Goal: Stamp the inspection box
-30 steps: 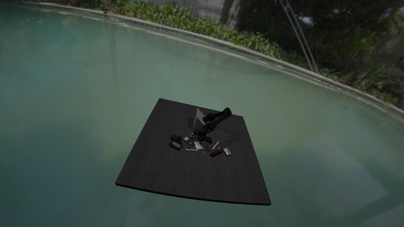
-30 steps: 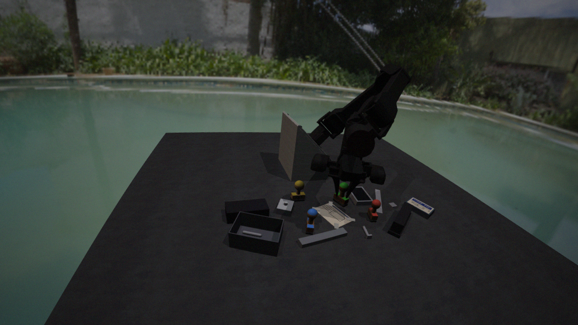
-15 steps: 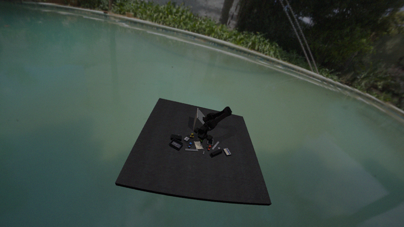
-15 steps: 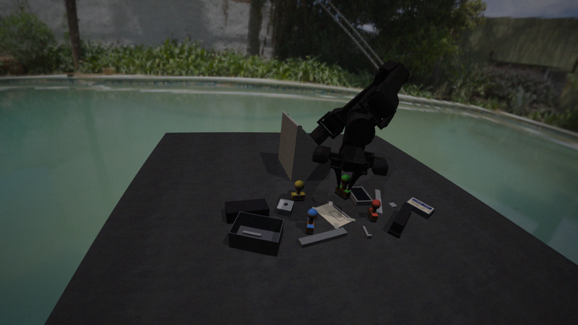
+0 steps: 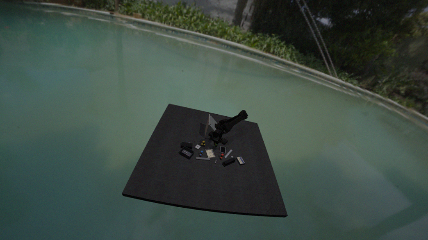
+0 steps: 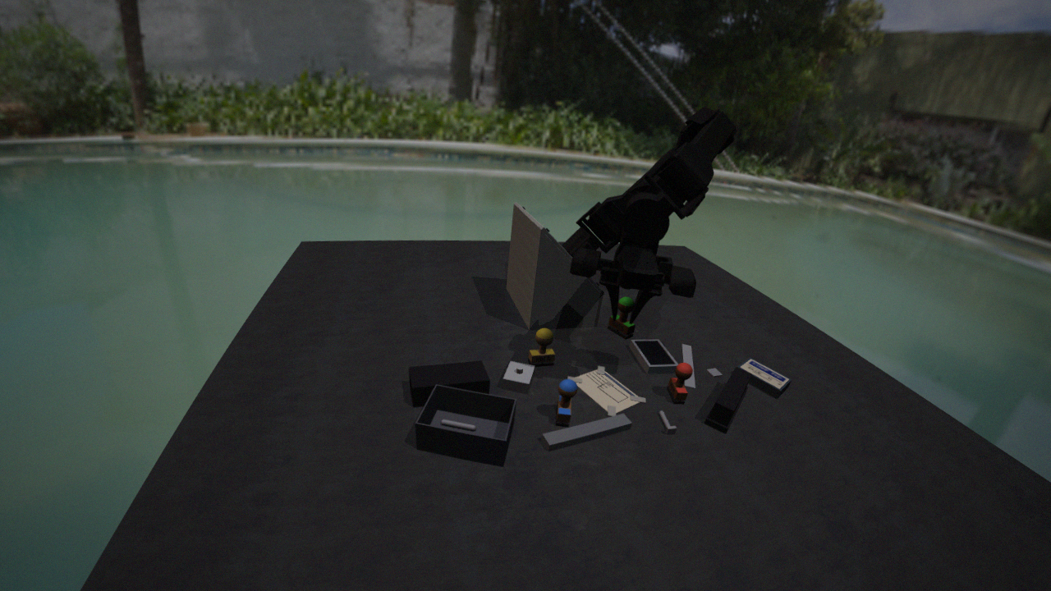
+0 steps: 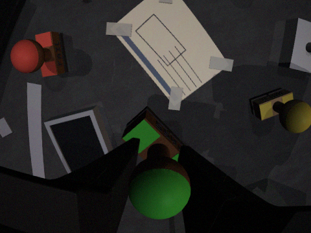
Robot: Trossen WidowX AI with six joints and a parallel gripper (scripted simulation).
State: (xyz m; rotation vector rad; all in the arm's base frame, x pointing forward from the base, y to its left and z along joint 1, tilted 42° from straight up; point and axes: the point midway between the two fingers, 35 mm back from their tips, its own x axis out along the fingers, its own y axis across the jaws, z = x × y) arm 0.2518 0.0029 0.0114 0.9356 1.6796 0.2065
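The ink pad lies 2 cm behind my gripper tip, 10 cm to the left of it and 9 cm below it. Also, from my gripper tip: cream card (5 cm ahead, 3 cm to the right, 10 cm below); green stamp (right at my gripper tip); red stamp (8 cm ahead, 8 cm to the left, 8 cm below).
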